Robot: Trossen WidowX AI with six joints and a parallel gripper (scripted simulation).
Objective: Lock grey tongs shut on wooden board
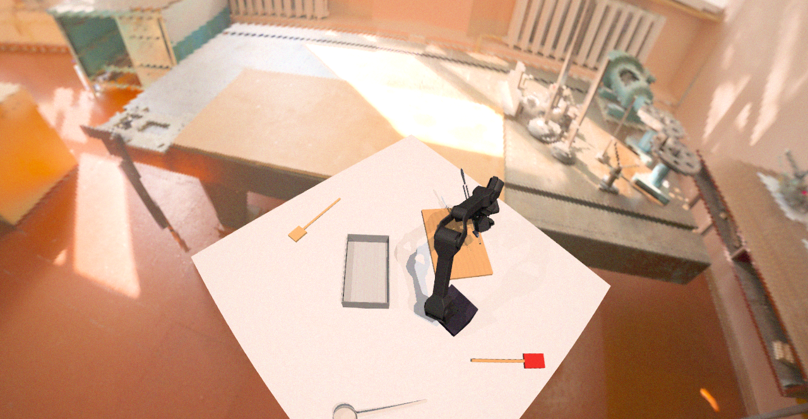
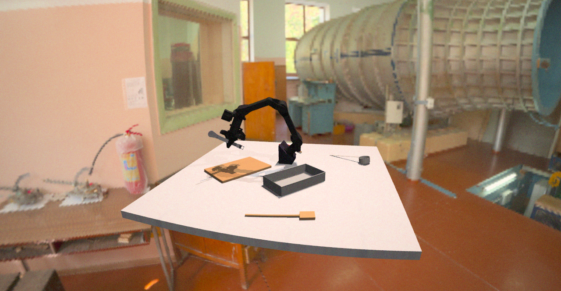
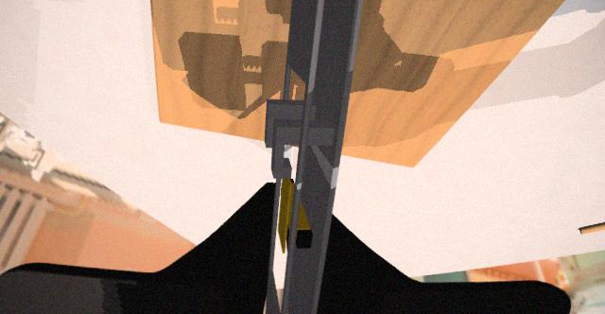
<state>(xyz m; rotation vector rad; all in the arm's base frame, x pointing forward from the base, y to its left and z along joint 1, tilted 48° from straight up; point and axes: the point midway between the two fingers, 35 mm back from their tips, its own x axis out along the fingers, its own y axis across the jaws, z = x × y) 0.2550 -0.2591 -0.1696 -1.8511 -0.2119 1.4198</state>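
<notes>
Now: the yellow piece 30 mm behind my gripper tip, 10 mm to the left of it and 20 mm above it. The rest, counted from my gripper tip: wooden board (20 mm behind, 50 mm to the left, 140 mm below); then roasting tin (50 mm ahead, 450 mm to the left, 120 mm below).
</notes>
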